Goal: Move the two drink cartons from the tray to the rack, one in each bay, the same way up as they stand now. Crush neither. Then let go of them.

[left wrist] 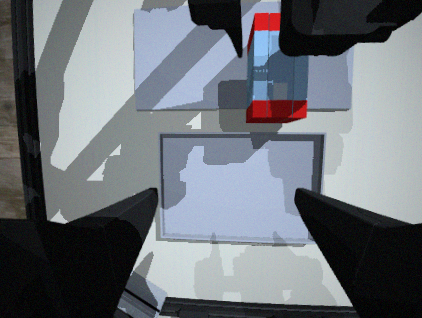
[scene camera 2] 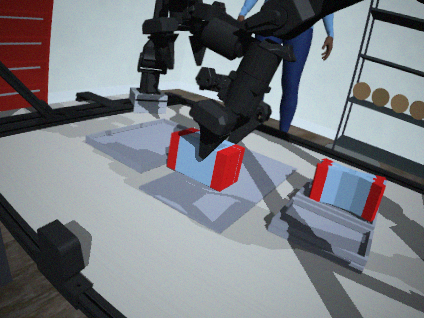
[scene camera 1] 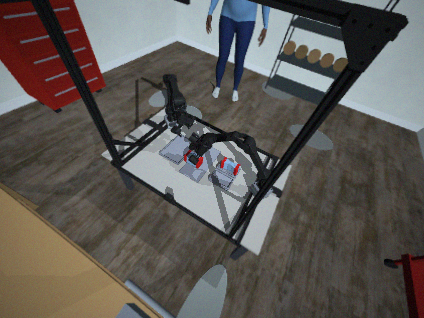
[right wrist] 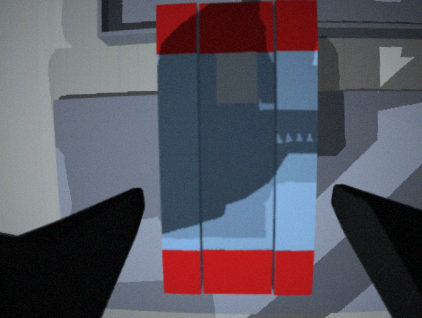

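One blue carton with red ends lies lengthwise on the flat grey plate. My right gripper is open, its fingers on either side of this carton with gaps; the far finger is hidden in scene camera 2. The other carton is in the far bay of the rack; its sides look pinched inward. The near bay is empty. My left gripper is open and empty above the walled tray.
The two arms are close together above the tray and plate. A black frame surrounds the table, with a black block at its near edge. A person stands behind the table. A red cabinet and a shelf unit stand farther back.
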